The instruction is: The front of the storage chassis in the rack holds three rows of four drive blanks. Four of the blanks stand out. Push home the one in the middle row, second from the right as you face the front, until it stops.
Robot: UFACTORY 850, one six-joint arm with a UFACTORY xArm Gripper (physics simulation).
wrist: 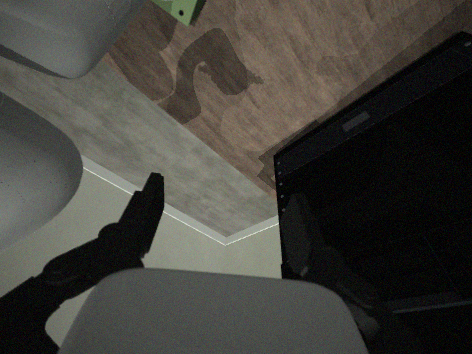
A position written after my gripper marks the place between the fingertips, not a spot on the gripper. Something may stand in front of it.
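Observation:
My gripper (pixel 227 198) is visible, as is a rack (pixel 380 176).

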